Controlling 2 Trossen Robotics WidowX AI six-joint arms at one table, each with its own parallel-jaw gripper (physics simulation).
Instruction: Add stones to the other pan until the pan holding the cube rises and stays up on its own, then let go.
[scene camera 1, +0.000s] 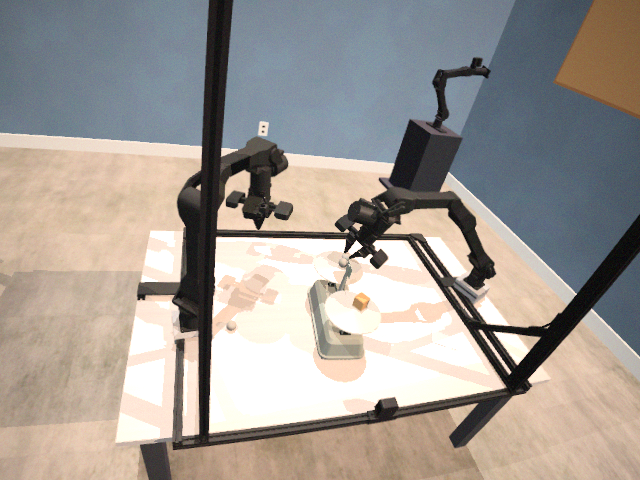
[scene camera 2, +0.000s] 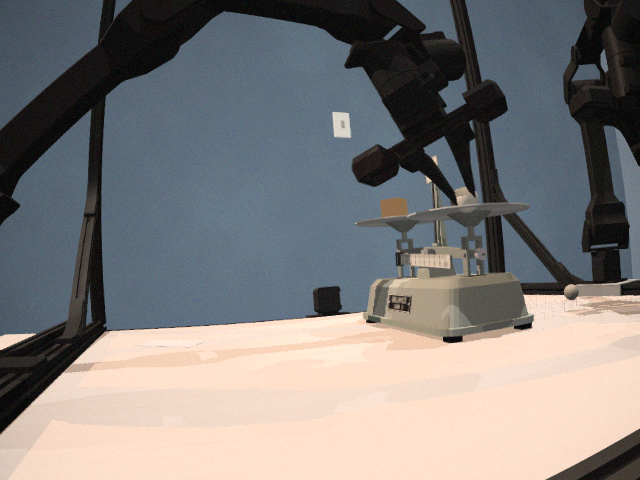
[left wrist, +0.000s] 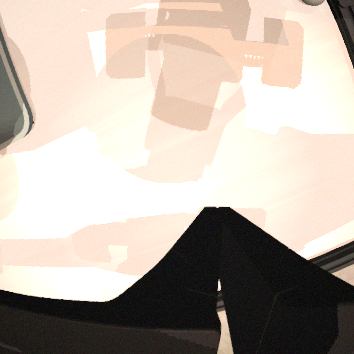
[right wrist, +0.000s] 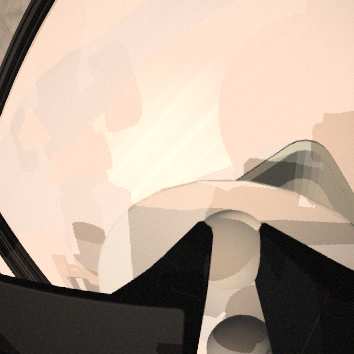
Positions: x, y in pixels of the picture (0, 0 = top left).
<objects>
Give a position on a grey balance scale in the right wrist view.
At 296, 190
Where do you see my left gripper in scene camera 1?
258, 229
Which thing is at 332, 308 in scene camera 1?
A grey balance scale.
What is my left gripper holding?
Nothing.
</objects>
